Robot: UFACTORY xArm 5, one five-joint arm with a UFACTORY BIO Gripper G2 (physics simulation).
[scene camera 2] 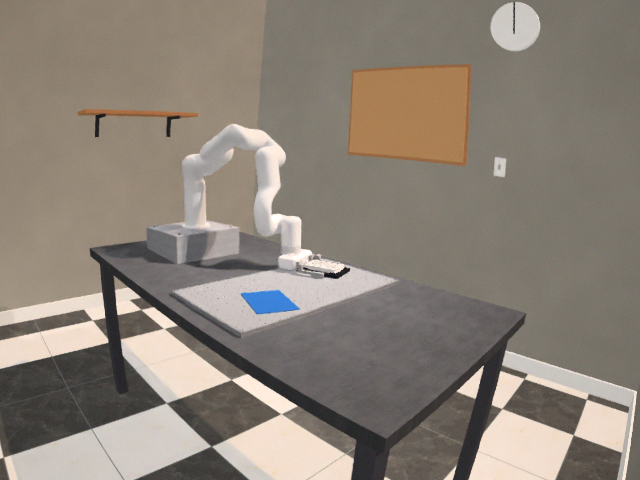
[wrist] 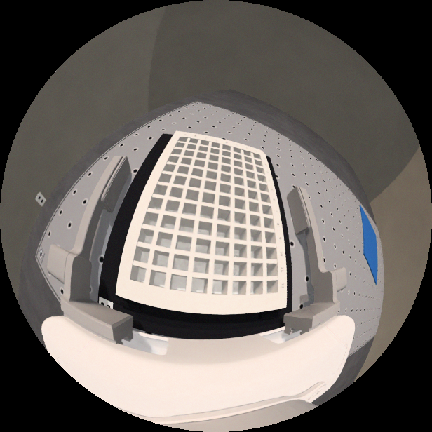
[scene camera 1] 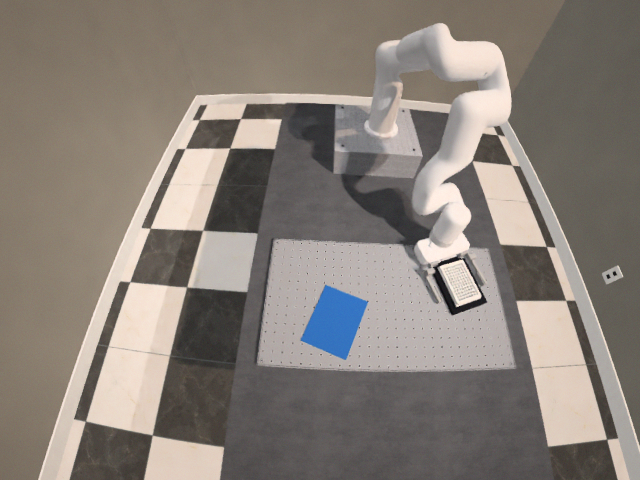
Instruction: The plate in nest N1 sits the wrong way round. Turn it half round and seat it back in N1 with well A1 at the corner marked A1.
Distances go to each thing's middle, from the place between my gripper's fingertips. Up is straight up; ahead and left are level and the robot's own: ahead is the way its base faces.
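Scene:
I find my gripper 10 mm below the white well plate (scene camera 1: 461, 286), 30 mm past it and 10 mm to the left of it. The blue rectangle (scene camera 1: 334, 323) is 10 mm below my gripper, and it sits 350 mm to the right of it and 150 mm ahead of it. As for the black nest (wrist: 160, 321), that is 30 mm behind my gripper and 10 mm to the right of it.

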